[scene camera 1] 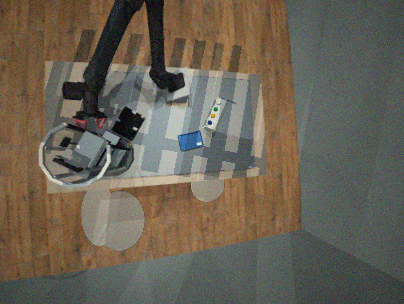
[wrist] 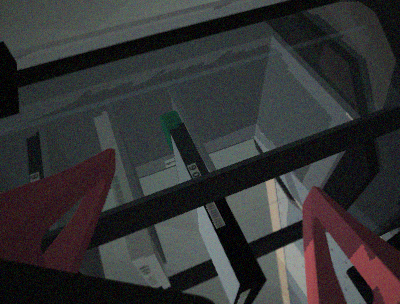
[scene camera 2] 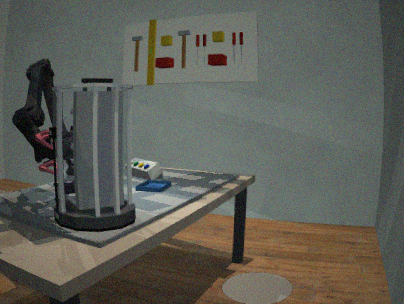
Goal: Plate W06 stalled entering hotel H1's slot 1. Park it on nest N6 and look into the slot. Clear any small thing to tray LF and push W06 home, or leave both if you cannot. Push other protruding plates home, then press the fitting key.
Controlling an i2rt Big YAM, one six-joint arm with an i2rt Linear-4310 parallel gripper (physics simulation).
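Frame: origin at the arm's base, x left, y back, z up, level; millimetres.
Where they show: gripper, between the fingertips: [wrist: 212,177]; arm's base, origin of its link: [scene camera 1: 176,83].
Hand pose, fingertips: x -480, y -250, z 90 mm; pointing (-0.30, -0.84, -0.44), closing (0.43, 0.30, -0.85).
Observation:
Each offset is from my fingertips to the top centre of the thing. "spot": to the spot under its first point.
In the wrist view a black-edged plate marked "06" @[dx +63, dy -74, dz +1 mm] [wrist: 235,245], apparently W06, stands in a clear-walled slot, its near end sticking out past a dark bar. A small green piece @[dx +1, dy -129, dz +0 mm] [wrist: 171,119] is at its far end. A pale plate [wrist: 115,165] stands in the slot to its left, and a dark plate [wrist: 34,152] further left. My gripper [scene camera 1: 90,123] [scene camera 2: 53,153] [wrist: 212,177] is open, its fingers either side of W06 and apart from it, at the hotel tower @[spot: dx -79, dy -193, dz -129 mm] [scene camera 2: 95,218]. The blue tray @[dx +519, dy -113, dz -150 mm] [scene camera 1: 190,141] [scene camera 2: 154,186] looks empty of green pieces; its label is unreadable.
A black block with notched edges @[dx +155, dy +46, dz -91 mm] [scene camera 1: 128,123] lies beside the tower. A key box @[dx +716, dy +29, dz -83 mm] [scene camera 1: 215,115] [scene camera 2: 147,169] with coloured buttons stands beyond the blue tray. A second dark arm-like shape [scene camera 1: 157,45] reaches a pale block [scene camera 1: 178,95]. Dark bars @[spot: dx +6, dy -7, dz -41 mm] [wrist: 280,157] cross near the fingers.

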